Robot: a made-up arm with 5 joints. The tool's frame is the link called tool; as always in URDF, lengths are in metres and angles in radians.
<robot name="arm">
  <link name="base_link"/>
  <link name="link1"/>
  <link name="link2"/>
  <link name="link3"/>
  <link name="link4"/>
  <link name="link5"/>
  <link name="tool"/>
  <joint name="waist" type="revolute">
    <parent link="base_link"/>
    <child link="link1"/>
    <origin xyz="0.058 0 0.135" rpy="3.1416 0 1.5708"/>
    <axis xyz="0 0 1"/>
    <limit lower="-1.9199" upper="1.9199" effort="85" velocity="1.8"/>
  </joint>
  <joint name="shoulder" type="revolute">
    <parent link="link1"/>
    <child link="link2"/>
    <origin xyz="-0.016 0.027 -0.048" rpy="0 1.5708 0"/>
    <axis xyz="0 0 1"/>
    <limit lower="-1.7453" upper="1.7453" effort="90" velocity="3.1"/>
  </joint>
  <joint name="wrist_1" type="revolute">
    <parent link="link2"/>
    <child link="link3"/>
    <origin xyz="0.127 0.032 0" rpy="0 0 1.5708"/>
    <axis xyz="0 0 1"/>
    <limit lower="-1.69" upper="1.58" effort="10" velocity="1.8"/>
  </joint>
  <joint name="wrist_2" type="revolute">
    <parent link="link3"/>
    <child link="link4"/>
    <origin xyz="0.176 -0.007 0" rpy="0 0 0"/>
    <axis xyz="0 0 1"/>
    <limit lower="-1.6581" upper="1.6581" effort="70" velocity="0.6"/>
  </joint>
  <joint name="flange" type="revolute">
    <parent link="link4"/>
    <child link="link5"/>
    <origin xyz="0.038 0 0.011" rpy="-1.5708 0 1.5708"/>
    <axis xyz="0 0 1"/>
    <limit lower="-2.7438" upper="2.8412" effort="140" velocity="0.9"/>
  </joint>
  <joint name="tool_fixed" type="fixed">
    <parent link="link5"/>
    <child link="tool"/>
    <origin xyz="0 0 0" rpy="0 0 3.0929"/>
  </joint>
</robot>
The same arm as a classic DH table. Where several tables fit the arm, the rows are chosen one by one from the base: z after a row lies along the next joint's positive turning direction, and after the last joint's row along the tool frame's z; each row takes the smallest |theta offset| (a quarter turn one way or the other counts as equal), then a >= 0, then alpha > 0; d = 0 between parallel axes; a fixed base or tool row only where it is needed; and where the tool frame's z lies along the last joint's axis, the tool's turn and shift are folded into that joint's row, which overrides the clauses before.
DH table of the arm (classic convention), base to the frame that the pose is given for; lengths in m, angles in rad. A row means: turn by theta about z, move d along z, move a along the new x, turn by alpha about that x. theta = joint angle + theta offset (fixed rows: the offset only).
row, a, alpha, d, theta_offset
base (fixed), 0.0580, 3.1416, 0.0000, 0.0000
waist, 0.0270, 1.5708, -0.1830, 0.0000
shoulder, 0.1310, 0.0000, 0.0000, -1.3240
wrist_1, 0.1761, 0.0000, 0.0000, 1.2842
wrist_2, 0.0000, 1.5708, -0.0050, -1.5311
flange, 0.0000, 0.0000, -0.0380, -0.0487
Joint limits (rad, base to tool): -1.9199..1.9199 -1.7453..1.7453 -1.6900..1.5800 -1.6581..1.6581 -2.7438..2.8412

